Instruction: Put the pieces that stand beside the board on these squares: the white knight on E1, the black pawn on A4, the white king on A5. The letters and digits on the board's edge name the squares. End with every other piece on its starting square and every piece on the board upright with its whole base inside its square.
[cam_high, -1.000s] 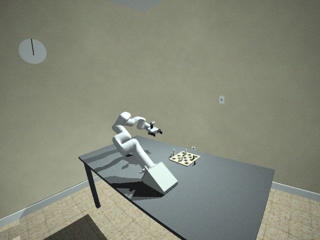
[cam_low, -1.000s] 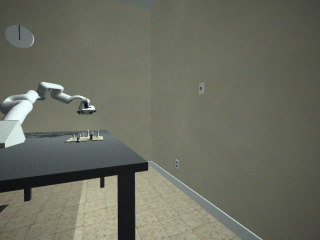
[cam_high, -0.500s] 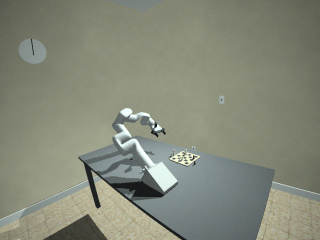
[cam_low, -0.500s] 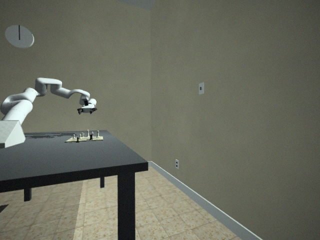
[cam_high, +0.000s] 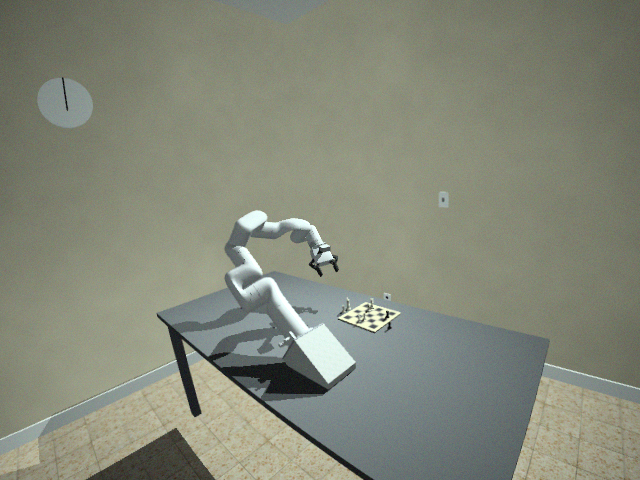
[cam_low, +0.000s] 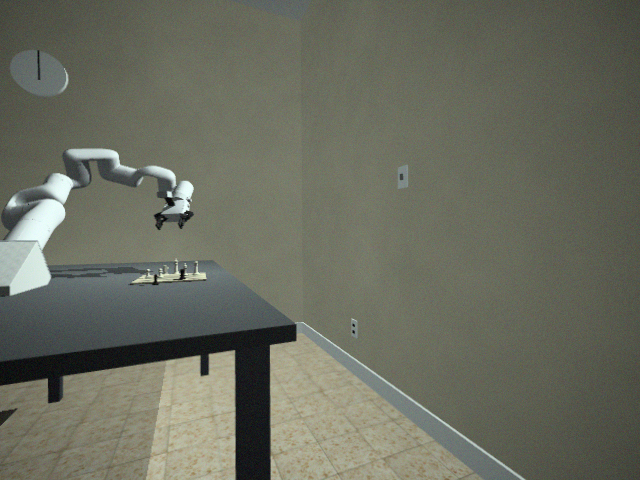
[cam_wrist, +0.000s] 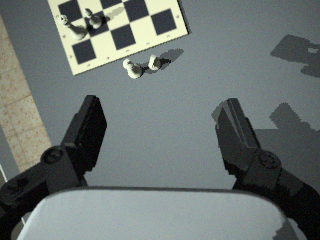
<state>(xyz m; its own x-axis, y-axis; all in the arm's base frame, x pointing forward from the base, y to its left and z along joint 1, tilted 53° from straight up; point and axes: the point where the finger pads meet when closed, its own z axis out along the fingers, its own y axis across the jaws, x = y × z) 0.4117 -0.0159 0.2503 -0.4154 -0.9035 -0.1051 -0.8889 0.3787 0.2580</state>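
Right now my hand is 2 cm short of the white king, 9 cm to the left of it and 17 cm above it. The rest, counted from my hand: black pawn: 5 cm behind, 37 cm to the right, 19 cm below; white knight: 2 cm behind, 9 cm to the right, 18 cm below; chessboard: 1 cm ahead, 23 cm to the right, 20 cm below.
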